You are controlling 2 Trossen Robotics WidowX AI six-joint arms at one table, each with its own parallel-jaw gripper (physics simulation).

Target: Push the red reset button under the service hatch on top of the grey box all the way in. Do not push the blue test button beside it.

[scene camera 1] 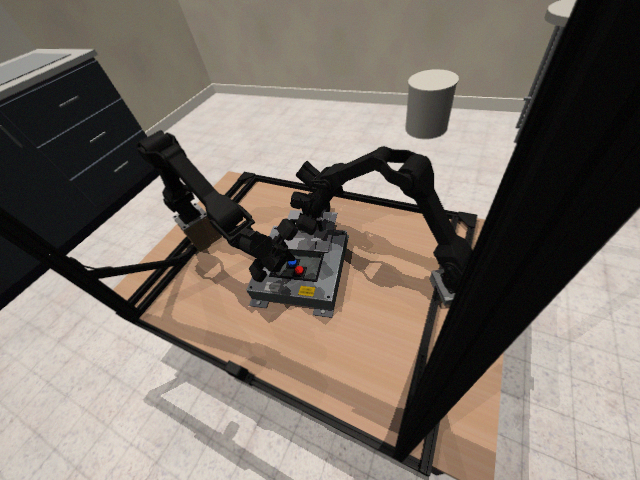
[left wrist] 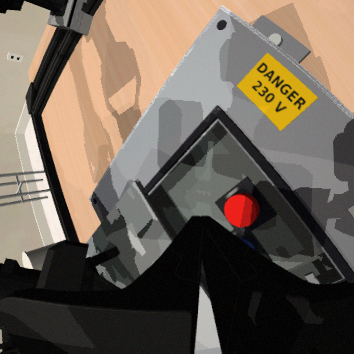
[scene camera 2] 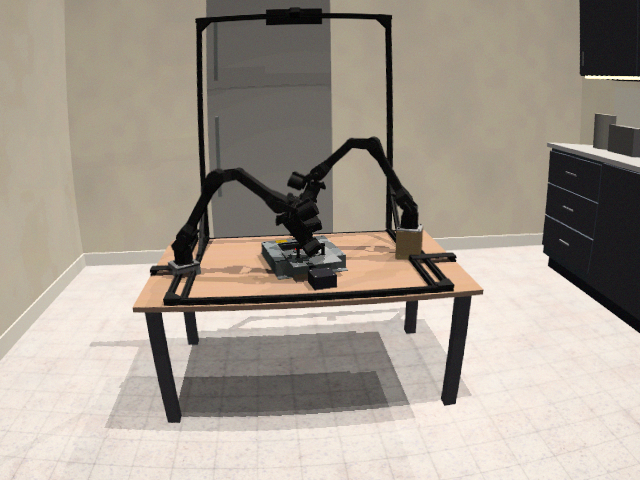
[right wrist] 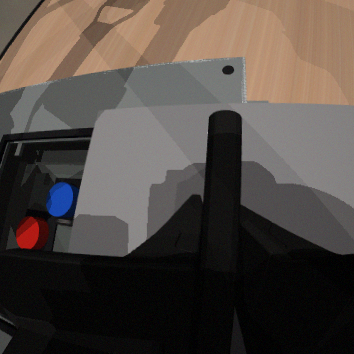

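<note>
The red button (scene camera 1: 299,269) (left wrist: 241,210) (right wrist: 31,233) stands in the recessed opening on top of the grey box (scene camera 1: 333,273) (left wrist: 185,100) (right wrist: 175,85), uncovered. The blue button (scene camera 1: 292,262) (left wrist: 247,243) (right wrist: 61,199) is beside it, partly hidden by my left fingers in the left wrist view. My left gripper (left wrist: 199,223) is shut and empty, its tips over the opening near both buttons; their height is unclear. My right gripper (right wrist: 206,203) is shut on the black handle (right wrist: 225,150) of the hatch (right wrist: 125,150), which lies slid to one side of the opening.
A yellow danger label (scene camera 1: 307,290) (left wrist: 278,92) is on the box top. A small dark box (scene camera 2: 322,277) is beside the grey box. Black frame rails (scene camera 2: 294,298) run along the table edges. Both arms reach close together over the grey box.
</note>
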